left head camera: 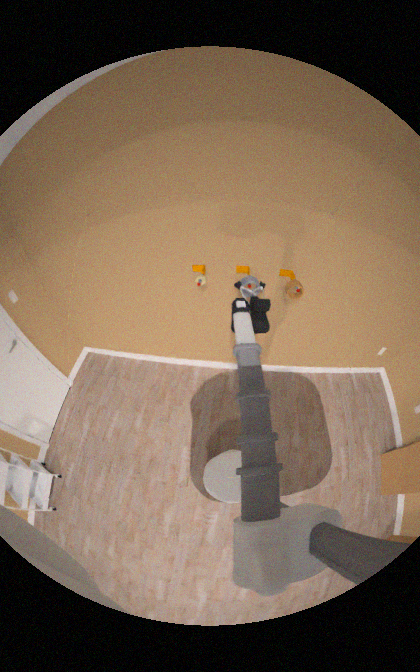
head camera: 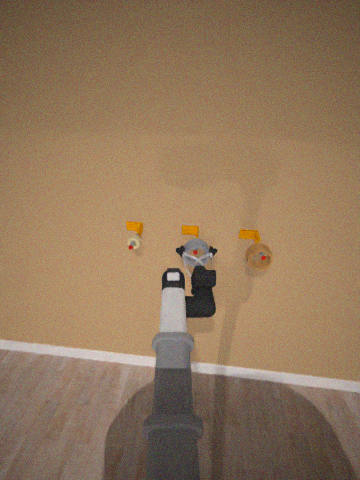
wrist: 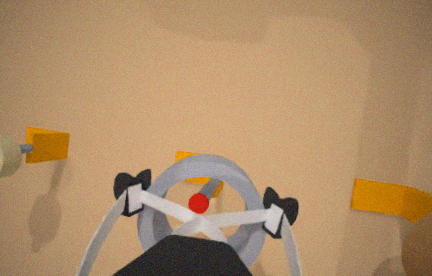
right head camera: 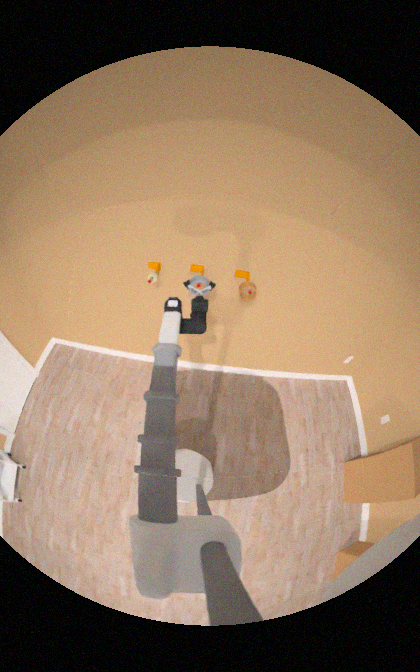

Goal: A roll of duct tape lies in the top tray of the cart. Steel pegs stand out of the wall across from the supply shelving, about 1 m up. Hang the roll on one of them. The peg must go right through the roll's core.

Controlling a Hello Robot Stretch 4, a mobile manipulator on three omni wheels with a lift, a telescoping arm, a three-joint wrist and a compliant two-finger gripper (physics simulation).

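Frame: origin at the robot's base, x ahead, y down, z left, level; metres.
Seen in the pictures: gripper, fingertip midpoint: [head camera: 196,247] [wrist: 206,193].
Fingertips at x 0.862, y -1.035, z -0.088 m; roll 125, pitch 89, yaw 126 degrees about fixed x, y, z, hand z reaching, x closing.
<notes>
A point is followed by its place in that frame.
The grey duct tape roll [head camera: 196,242] {x 0.844, y -1.069, z -0.086 m} [left head camera: 250,279] [right head camera: 200,278] [wrist: 205,164] {x 0.822, y -1.066, z -0.084 m} is held upright by the wall, its core facing the wrist camera. My gripper [head camera: 197,250] {x 0.862, y -1.035, z -0.088 m} [left head camera: 250,285] [right head camera: 200,285] [wrist: 206,193] {x 0.862, y -1.035, z -0.088 m} is shut on it, with one black fingertip at each side. The middle steel peg [wrist: 209,190] {x 0.860, y -1.038, z -0.090 m} shows inside the core opening, its red tip towards the camera, its shaft running back to a yellow bracket [head camera: 189,230] {x 1.002, y -1.034, z -0.070 m}. The tip is left of and above the core's middle in the wrist view. The gripper's white links and black body cover the roll's lower part.
A cream roll [head camera: 133,243] [wrist: 10,155] hangs on the left peg. A brown roll [head camera: 250,256] {x 0.830, y -1.016, z -0.295 m} [wrist: 420,245] {x 0.856, y -1.014, z -0.292 m} hangs on the right peg. A white shelved unit stands at the far left and a brown box [left head camera: 402,470] [right head camera: 380,477] at the right.
</notes>
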